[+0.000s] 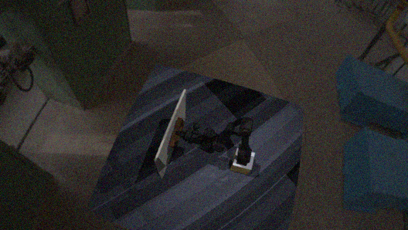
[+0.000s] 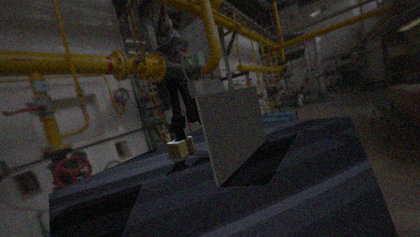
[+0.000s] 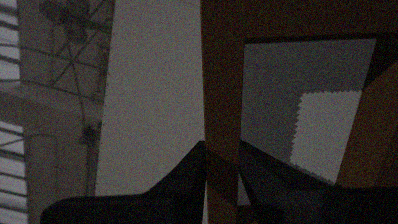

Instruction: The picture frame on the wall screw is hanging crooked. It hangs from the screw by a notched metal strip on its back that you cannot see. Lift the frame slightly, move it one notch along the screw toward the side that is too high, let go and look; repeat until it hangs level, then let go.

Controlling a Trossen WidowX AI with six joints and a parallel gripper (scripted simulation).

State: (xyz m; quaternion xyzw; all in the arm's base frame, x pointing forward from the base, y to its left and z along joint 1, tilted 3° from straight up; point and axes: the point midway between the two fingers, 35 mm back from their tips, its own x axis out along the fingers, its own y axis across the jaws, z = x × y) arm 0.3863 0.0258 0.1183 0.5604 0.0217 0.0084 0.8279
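The picture frame is 10 mm ahead of my gripper tip, 20 mm to the right of it and 50 mm below it. Round my gripper tip: wall panel (20 mm ahead, 70 mm below).
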